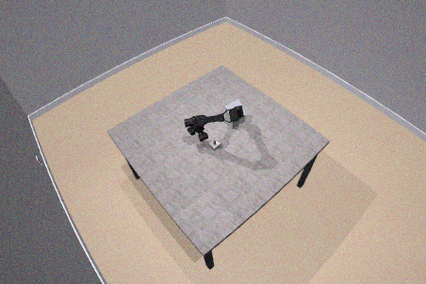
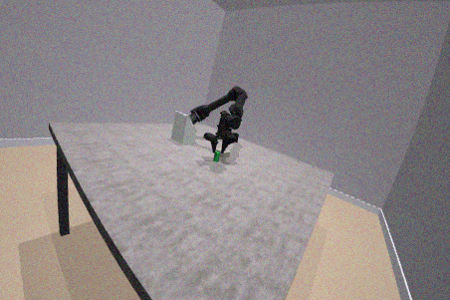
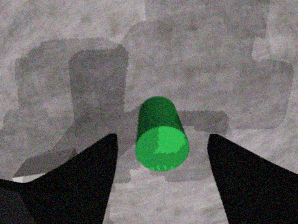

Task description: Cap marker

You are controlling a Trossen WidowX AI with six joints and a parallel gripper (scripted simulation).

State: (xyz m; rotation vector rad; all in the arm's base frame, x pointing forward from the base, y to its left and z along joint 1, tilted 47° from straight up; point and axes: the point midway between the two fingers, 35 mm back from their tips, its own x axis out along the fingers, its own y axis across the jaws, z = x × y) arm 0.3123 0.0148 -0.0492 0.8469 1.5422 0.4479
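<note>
My gripper tip is 20 mm above the green cap.
</note>
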